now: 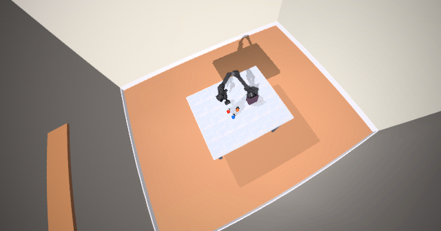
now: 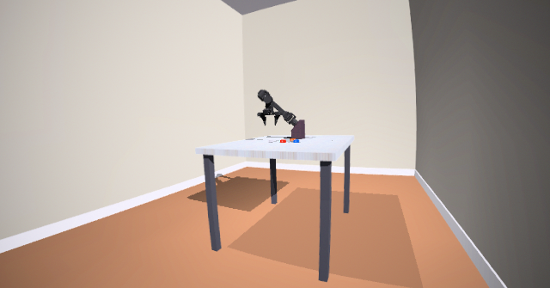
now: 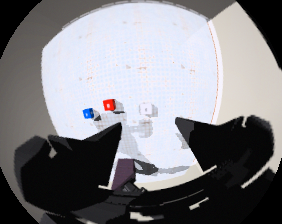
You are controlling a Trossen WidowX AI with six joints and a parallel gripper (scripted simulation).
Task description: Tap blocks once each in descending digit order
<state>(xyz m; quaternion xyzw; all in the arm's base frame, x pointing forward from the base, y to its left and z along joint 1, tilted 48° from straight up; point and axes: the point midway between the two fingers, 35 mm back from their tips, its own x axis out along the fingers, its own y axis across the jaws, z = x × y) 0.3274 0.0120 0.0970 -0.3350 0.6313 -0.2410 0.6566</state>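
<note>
Now: the red block 11 cm to the left of my gripper tip and 11 cm below it. Round my gripper tip: orange block (13 cm to the left, 11 cm below, 11 cm behind); then white block (11 cm below, 1 cm to the right, 1 cm behind); then blue block (20 cm to the left, 11 cm below, 3 cm behind).
</note>
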